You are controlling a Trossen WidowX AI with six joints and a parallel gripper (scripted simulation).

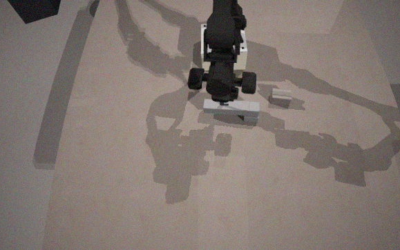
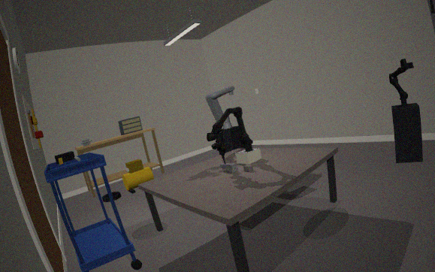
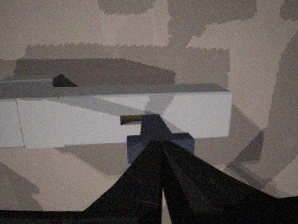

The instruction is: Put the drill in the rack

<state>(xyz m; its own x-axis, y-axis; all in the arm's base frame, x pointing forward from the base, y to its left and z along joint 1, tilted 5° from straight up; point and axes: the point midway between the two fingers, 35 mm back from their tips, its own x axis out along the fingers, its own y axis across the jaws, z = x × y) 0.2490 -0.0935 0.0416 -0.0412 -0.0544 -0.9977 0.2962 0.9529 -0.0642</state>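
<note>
My gripper tip is now 30 mm above the dark blue T-shaped key. From my gripper tip the other things lie so: drill 70 mm below, 60 mm to the left, 10 mm ahead; then grey fixture 80 mm below, 40 mm to the left.
</note>
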